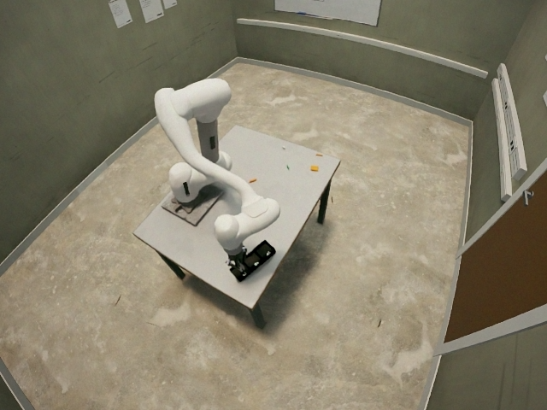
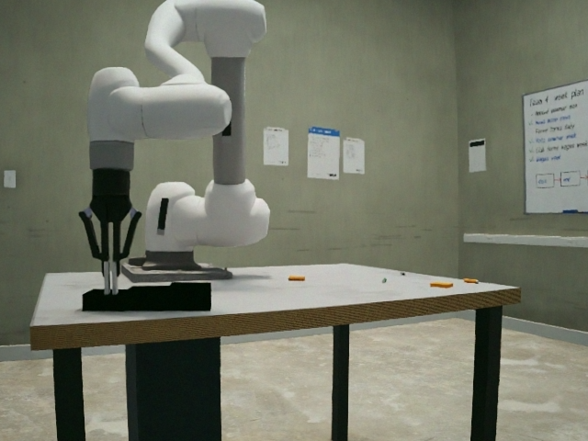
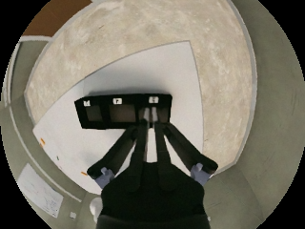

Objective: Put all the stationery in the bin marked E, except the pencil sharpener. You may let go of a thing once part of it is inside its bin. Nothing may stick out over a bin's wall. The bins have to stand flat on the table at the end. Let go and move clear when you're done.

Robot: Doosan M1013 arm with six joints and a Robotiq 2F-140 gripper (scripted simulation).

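My gripper is now 80 mm to the right of the black bin, 40 mm above it and 20 mm short of it. Round my hand: green piece 760 mm to the left, 210 mm behind, 60 mm below; then orange object 850 mm to the left, 60 mm below, 50 mm behind.
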